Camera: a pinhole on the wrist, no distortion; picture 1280 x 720 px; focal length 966.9 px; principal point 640.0 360.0 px. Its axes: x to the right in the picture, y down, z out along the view. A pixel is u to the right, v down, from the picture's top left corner.
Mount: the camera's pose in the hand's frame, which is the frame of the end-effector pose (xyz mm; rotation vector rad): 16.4 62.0 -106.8 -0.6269 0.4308 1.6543
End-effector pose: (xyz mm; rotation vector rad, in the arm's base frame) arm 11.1 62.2 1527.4 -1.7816 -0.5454 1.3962
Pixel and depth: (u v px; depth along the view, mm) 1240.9 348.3 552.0
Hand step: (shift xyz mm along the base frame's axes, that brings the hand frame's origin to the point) -225.1 -431.7 -474.0
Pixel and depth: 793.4 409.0 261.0
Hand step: -113.0 -156.9 -177.3
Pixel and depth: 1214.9 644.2 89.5
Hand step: 38.4 -135.0 -97.7
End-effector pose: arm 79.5 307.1 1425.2 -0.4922 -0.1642 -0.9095
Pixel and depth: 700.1 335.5 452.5
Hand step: 269.1 327.4 64.5
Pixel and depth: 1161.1 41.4 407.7
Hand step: 439.2 254.2 -75.2
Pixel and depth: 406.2 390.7 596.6
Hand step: 220.3 429.3 261.0
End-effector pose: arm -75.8 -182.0 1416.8 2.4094 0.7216 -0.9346
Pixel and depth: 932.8 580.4 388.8
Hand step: 79.7 -394.7 105.9
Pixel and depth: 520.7 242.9 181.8
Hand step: 79.5 -145.7 -7.0
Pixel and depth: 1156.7 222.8 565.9
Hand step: 310.0 -591.8 59.2
